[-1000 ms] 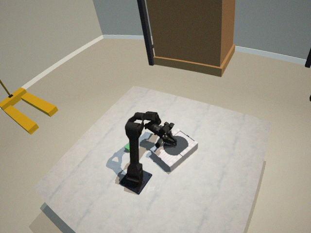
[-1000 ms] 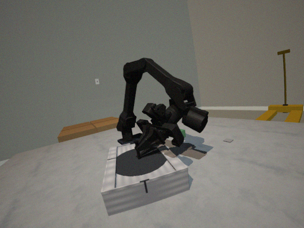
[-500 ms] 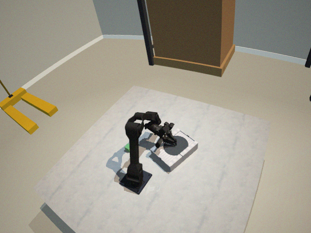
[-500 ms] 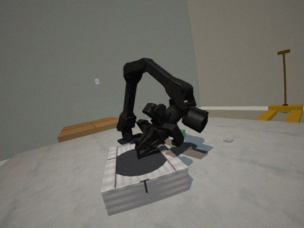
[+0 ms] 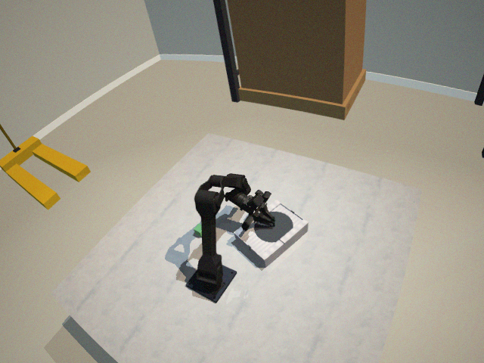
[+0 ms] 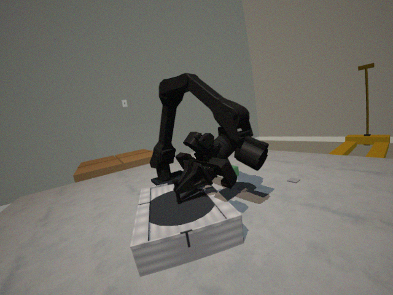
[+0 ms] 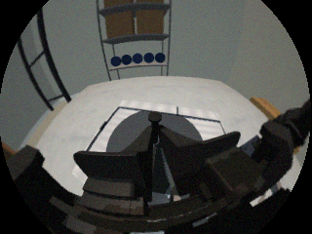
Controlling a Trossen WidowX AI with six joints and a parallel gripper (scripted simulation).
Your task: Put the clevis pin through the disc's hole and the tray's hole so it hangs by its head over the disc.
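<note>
The clevis pin lies right at my gripper tip. From my gripper tip the other things lie so: wide dark disc 30 mm below; then small green cube 280 mm to the left, 180 mm behind, 70 mm below; then rimmed steel tray 40 mm below, 20 mm behind, 10 mm to the left.
</note>
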